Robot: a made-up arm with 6 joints.
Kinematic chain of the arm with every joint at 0, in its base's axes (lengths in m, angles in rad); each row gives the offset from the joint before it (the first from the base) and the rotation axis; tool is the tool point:
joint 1: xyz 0 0 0.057 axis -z
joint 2: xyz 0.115 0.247 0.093 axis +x
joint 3: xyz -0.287 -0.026 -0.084 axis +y
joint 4: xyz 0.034 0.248 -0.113 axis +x
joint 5: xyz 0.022 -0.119 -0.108 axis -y
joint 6: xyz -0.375 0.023 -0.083 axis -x
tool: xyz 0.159 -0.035 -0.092
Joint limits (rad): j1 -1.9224..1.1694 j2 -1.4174..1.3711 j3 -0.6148..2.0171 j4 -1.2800..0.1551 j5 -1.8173..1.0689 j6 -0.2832..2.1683
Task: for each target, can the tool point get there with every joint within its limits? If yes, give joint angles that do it. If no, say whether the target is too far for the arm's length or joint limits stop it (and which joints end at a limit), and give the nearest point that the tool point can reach.
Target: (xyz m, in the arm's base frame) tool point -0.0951 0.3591 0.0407
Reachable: yes | joints 0.6543 0.8714 0.6784 -1.1130 0.4166 1.3370
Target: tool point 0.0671 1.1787 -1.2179
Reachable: no: too far | nearest point 0.0360 0.6330 -0.3811 | short by 0.999 m
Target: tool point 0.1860 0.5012 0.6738
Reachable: no: joint limits stop it (at a limit: joint 2, joint 4, joint 5, joint 6) | nearest point 0.1656 0.4463 0.4557 | short by 0.226 m
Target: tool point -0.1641 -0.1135 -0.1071
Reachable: yes | joints 0.2573 -1.0232 -0.4159 -0.0713 0.2946 0.9384
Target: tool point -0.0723 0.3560 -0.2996
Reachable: yes | joints 0.7821 -0.0307 0.0955 -0.3312 0.3347 0.2634
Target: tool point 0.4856 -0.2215 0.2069
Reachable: no: joint limits stop it (at a limit: joint 1, joint 2, joint 5) | nearest point 0.3390 -0.2246 0.1168 | short by 0.172 m
